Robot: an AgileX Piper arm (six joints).
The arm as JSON. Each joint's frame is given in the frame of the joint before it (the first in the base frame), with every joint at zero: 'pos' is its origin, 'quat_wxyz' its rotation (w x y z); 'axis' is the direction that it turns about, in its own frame. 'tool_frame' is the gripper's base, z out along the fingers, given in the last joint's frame.
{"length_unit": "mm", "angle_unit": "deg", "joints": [
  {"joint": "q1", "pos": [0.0, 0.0, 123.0], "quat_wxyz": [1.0, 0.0, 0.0, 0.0], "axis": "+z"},
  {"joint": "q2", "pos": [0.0, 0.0, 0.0], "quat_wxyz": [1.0, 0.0, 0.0, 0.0], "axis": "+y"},
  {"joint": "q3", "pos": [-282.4, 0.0, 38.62], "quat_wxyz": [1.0, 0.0, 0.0, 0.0], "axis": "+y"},
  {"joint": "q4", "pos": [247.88, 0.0, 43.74], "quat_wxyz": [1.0, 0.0, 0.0, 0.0], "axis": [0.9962, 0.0, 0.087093]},
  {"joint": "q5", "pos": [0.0, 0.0, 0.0], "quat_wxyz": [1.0, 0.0, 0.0, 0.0], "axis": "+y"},
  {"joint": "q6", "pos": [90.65, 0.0, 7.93], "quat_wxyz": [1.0, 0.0, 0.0, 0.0], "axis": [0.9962, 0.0, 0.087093]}
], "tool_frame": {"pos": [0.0, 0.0, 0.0], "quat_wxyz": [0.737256, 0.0, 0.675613, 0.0]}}
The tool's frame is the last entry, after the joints.
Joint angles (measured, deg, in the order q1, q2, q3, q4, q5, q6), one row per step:
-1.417 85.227 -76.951 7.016 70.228 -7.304
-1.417 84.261 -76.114 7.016 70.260 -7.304
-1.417 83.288 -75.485 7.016 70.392 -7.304
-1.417 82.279 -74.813 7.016 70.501 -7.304
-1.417 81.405 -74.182 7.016 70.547 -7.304
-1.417 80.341 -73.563 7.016 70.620 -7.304
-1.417 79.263 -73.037 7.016 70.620 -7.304
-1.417 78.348 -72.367 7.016 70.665 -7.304
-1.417 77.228 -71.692 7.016 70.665 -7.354
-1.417 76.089 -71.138 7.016 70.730 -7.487
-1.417 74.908 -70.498 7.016 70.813 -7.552
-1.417 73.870 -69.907 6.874 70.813 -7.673
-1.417 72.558 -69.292 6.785 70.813 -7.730
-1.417 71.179 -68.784 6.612 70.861 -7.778
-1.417 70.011 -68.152 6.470 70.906 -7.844
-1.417 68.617 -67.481 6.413 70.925 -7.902
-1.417 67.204 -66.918 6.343 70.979 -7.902
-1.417 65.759 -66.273 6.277 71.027 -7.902
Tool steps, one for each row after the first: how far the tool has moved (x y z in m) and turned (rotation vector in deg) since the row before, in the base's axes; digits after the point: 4 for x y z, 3 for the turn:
-0.0047 0.0001 0.0008 -0.002 -0.097 0.004
-0.0046 0.0001 0.0017 -0.004 -0.213 0.016
-0.0047 0.0001 0.0016 -0.005 -0.229 0.013
-0.0041 0.0001 0.0011 -0.005 -0.197 0.006
-0.0048 0.0001 0.0020 -0.009 -0.372 0.009
-0.0047 0.0001 0.0025 -0.014 -0.552 0.000
-0.0043 0.0001 0.0009 -0.005 -0.200 0.005
-0.0050 0.0001 0.0017 -0.027 -0.450 0.047
-0.0051 0.0001 0.0023 -0.057 -0.535 0.133
-0.0054 0.0001 0.0019 -0.033 -0.465 0.071
-0.0047 -0.0001 0.0015 -0.195 -0.456 0.111
-0.0058 0.0000 0.0024 -0.126 -0.700 0.051
-0.0060 -0.0001 0.0030 -0.211 -0.824 0.043
-0.0053 -0.0001 0.0014 -0.179 -0.494 0.059
-0.0062 0.0001 0.0020 -0.097 -0.708 0.052
-0.0063 0.0001 0.0024 -0.090 -0.794 0.001
-0.0065 0.0001 0.0020 -0.085 -0.750 -0.001

